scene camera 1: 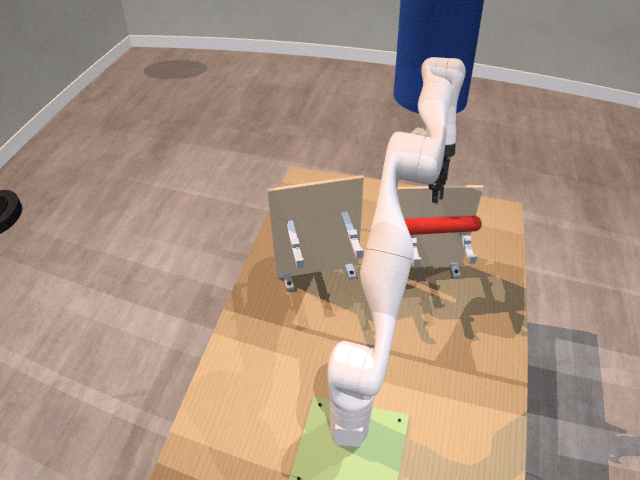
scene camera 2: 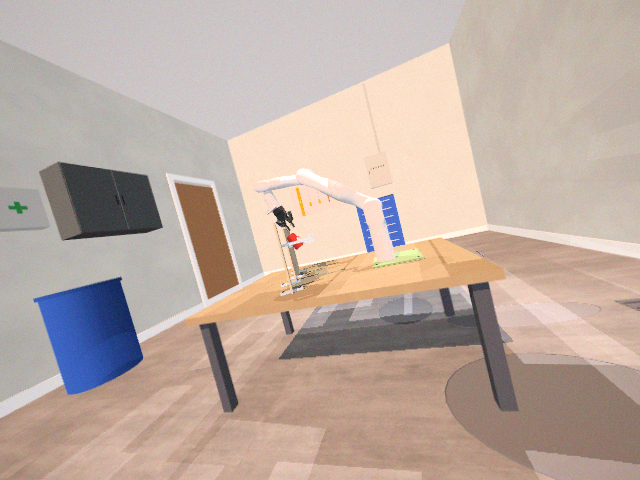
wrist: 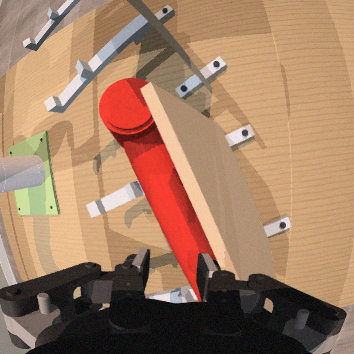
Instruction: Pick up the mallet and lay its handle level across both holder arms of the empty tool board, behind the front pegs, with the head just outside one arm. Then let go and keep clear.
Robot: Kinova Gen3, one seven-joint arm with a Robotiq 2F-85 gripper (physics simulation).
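Frame: origin at the arm's base, x back, y right, z up, level; metres.
Seen in the pictures: gripper, between the fingertips: (scene camera 1: 437,201) (scene camera 2: 291,229) (wrist: 172,263); arm's base, origin of its link: (scene camera 1: 349,428) (scene camera 2: 386,259) (wrist: 35,170).
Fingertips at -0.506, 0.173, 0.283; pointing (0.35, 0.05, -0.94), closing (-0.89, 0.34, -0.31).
Observation:
Pixels of each thing's middle, then the offset from my fingertips to it, as dx, dy, dz. Level surfaces: height alone.
- red mallet, middle of its body: (wrist: 181,222) (scene camera 1: 429,225) (scene camera 2: 296,240) +0.014, -0.010, -0.074
- right tool board, middle of its body: (wrist: 202,223) (scene camera 1: 434,243) (scene camera 2: 300,249) +0.013, +0.013, -0.140
- left tool board, middle of its body: (wrist: 111,31) (scene camera 1: 321,244) (scene camera 2: 293,253) +0.064, -0.292, -0.127
- wooden table, height of its surface: dz -0.294
The red mallet (scene camera 1: 444,224) (scene camera 2: 294,241) (wrist: 162,200) lies across the holder arms of the right tool board (scene camera 1: 467,196) (wrist: 210,165). Its head (wrist: 127,107) lies beyond one arm, towards the left board; the robot's arm hides it in scene camera 1. The left tool board (scene camera 1: 315,206) is empty, with its two holder arms (scene camera 1: 293,242) (wrist: 102,52) bare. My gripper (scene camera 1: 437,198) (scene camera 2: 291,221) (wrist: 172,263) is partly open and empty. It is above the handle, by the right board's top edge; one finger overlaps the handle in the wrist view. Contact cannot be told.
The boards stand side by side on the wooden table (scene camera 1: 258,372) (scene camera 2: 351,286), their feet reaching forward. The robot's base is on a green plate (scene camera 1: 387,439) (wrist: 37,195). A blue barrel (scene camera 1: 436,31) (scene camera 2: 93,335) stands on the floor beyond the table.

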